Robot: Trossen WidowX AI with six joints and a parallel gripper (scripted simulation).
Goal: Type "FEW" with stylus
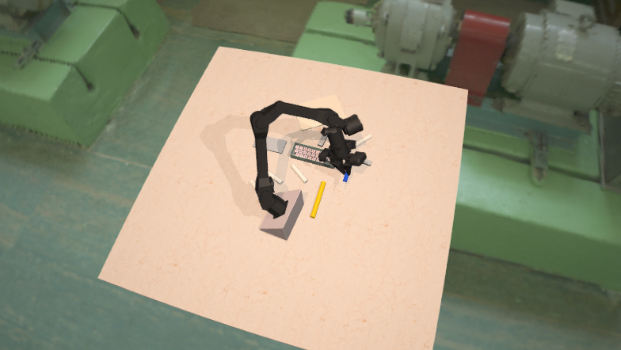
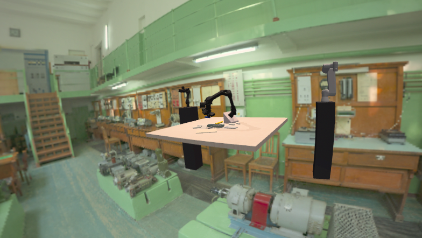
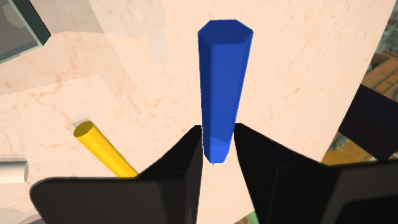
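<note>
My gripper tip is 20 mm past the blue stylus. Also, from my gripper tip: yellow rod: 100 mm to the left, 80 mm below, 80 mm behind; then grey block: 120 mm ahead, 90 mm below, 60 mm to the right; then grey plate: 360 mm to the left, 150 mm ahead, 90 mm below.
</note>
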